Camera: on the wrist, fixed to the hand. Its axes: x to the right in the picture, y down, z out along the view.
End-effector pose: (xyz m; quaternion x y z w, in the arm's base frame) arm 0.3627 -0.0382 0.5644 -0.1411 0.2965 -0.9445 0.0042
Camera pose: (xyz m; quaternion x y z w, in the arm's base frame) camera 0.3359 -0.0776 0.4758 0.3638 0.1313 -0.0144 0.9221
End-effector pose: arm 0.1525 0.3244 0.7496 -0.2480 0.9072 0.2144 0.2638
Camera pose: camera 0.0804 0.3601 0.8099 -0.8910 -0.2737 -0.2353 0.2755
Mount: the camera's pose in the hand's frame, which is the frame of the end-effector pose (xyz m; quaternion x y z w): 0.0059 0.0842 -0.0547 0.0119 0.0728 0.9973 0.0051
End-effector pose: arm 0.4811 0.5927 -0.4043 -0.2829 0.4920 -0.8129 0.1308
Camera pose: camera 0.4386 0.5890 -0.4954 0.5499 0.2845 0.0998 0.7789
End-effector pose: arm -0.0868 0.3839 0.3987 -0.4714 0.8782 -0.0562 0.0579
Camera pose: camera -0.1677 0.4276 0.4395 -0.8782 -0.4781 -0.0127 0.0020
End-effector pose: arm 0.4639 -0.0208 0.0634 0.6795 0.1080 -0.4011 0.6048
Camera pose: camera 0.5436 0.0063 0.1184 0.1476 -0.6378 0.6493 0.3871
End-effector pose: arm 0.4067 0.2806 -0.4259 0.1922 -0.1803 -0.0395 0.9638
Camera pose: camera 0.4326 0.3769 -0.4386 -0.1645 -0.1229 0.9771 0.0551
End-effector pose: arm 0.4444 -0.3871 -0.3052 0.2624 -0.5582 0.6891 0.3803
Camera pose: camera 0.3757 -0.3401 -0.3616 0.6010 0.2287 -0.4085 0.6478
